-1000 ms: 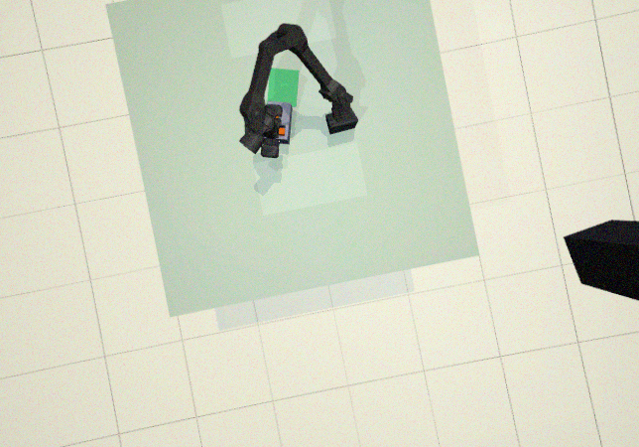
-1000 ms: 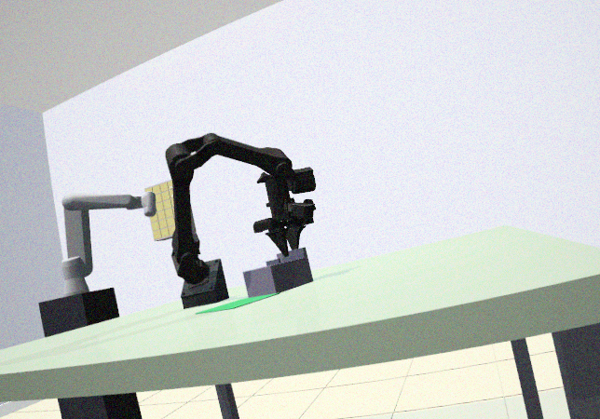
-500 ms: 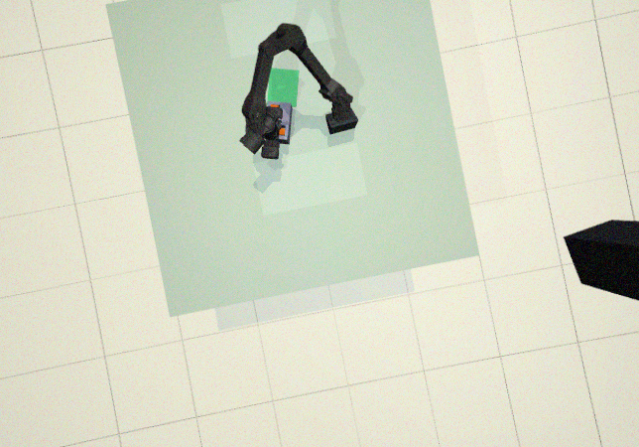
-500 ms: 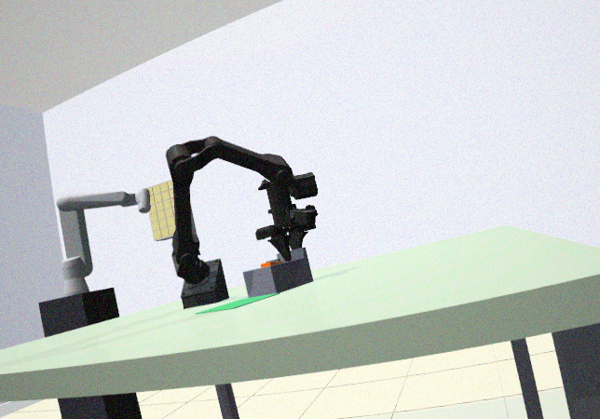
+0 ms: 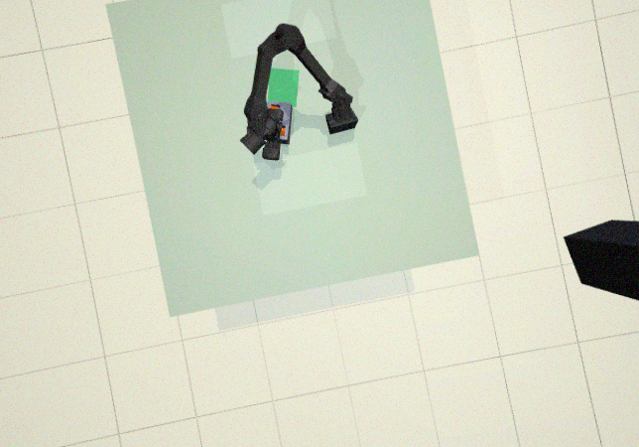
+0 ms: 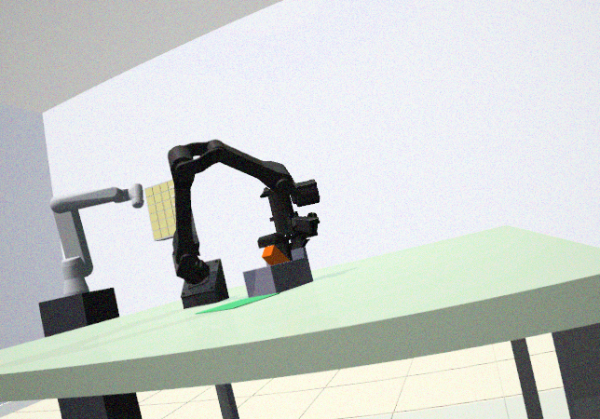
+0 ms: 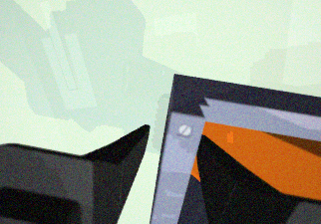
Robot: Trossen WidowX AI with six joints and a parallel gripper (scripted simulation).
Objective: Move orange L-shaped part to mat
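Right now my gripper tip is 50 mm to the left of the orange L-shaped part, 30 mm past it and 10 mm below it. The rest, counted from my gripper tip: green mat (200 mm to the right, 100 mm behind, 50 mm below).
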